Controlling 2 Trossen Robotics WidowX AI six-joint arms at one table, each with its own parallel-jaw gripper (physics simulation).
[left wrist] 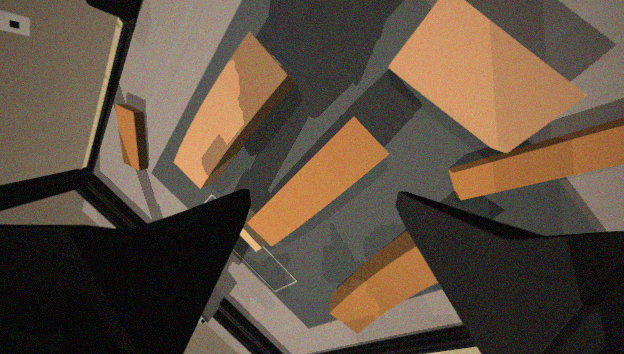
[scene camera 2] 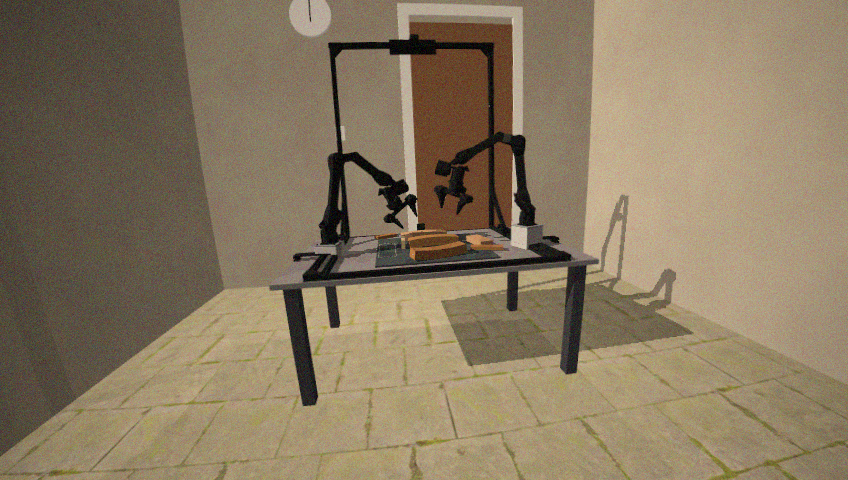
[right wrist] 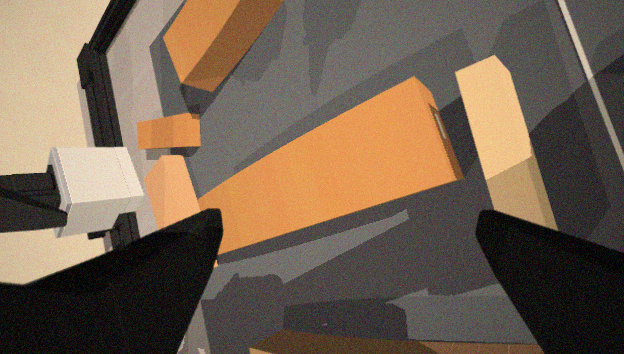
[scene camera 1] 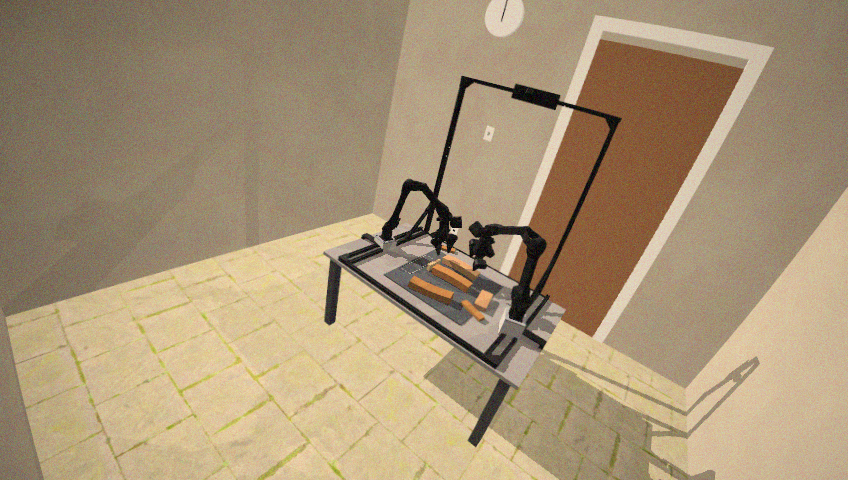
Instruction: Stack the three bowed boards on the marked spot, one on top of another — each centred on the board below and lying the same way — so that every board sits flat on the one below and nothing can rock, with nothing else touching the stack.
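Frame: origin at the left arm's base, x ahead, y left, z up, level; metres.
Seen in the pictures: left gripper, fingertip midpoint: (left wrist: 324, 197) (scene camera 2: 449, 211) (right wrist: 60, 262) (scene camera 1: 471, 264); right gripper, fingertip midpoint: (scene camera 2: 410, 222) (right wrist: 348, 221) (scene camera 1: 443, 254); left arm's base, link origin: (scene camera 2: 527, 224) (right wrist: 53, 193) (scene camera 1: 515, 316); right arm's base, link origin: (scene camera 2: 329, 242) (scene camera 1: 386, 237).
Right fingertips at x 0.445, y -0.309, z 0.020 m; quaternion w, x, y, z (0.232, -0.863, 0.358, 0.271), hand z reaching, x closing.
Observation:
Pixels of each thing's top centre, then the offset from my right fingertips to it. Level surfaces: height alone.
- dark mat, surface height: 0.114 m down
- front board, top centre: (left wrist: 388, 293) (scene camera 2: 438, 245) (scene camera 1: 432, 286) 0.017 m back, 0.242 m left, 0.068 m down
- middle board, top centre: (right wrist: 272, 195) (left wrist: 303, 197) (scene camera 2: 433, 235) (scene camera 1: 453, 274) 0.090 m back, 0.063 m left, 0.065 m down
- back board, top centre: (left wrist: 215, 126) (scene camera 2: 423, 230) (scene camera 1: 462, 264) 0.116 m back, 0.088 m right, 0.068 m down
- pale block, top centre: (right wrist: 506, 173) (left wrist: 238, 228) (scene camera 1: 434, 261) 0.037 m ahead, 0.011 m right, 0.073 m down
- wide block, top centre: (right wrist: 167, 221) (left wrist: 480, 77) (scene camera 2: 479, 237) (scene camera 1: 484, 298) 0.290 m back, 0.154 m left, 0.087 m down
- narrow strip, top centre: (right wrist: 159, 133) (left wrist: 537, 166) (scene camera 2: 486, 245) (scene camera 1: 473, 309) 0.249 m back, 0.262 m left, 0.098 m down
- small piece, top centre: (left wrist: 128, 139) (scene camera 2: 385, 234) 0.023 m ahead, 0.293 m right, 0.104 m down
Three bowed orange boards lie apart on the dark mat (scene camera 1: 458, 318): front board (scene camera 1: 429, 290) (scene camera 2: 438, 252) (left wrist: 382, 285) (right wrist: 215, 40), middle board (scene camera 1: 451, 277) (scene camera 2: 433, 240) (left wrist: 320, 182) (right wrist: 330, 170) and back board (scene camera 1: 461, 265) (left wrist: 225, 125), whose edge shows at the bottom of the right wrist view. The marked outline (left wrist: 285, 286) (right wrist: 593, 85) lies beyond the middle board's end, with no board on it. My right gripper (scene camera 2: 408, 220) (right wrist: 348, 221) is open and empty, tilted above the middle board. My left gripper (scene camera 2: 450, 209) (left wrist: 324, 197) is open and empty, higher above the boards.
A pale block (scene camera 1: 433, 264) (left wrist: 251, 240) (right wrist: 500, 125) is between the middle board's end and the outline. A wide block (scene camera 1: 483, 300) (left wrist: 480, 75) and a narrow strip (scene camera 1: 473, 309) (left wrist: 540, 160) lie at the right. A small piece (scene camera 2: 385, 236) (left wrist: 131, 137) lies behind the mat.

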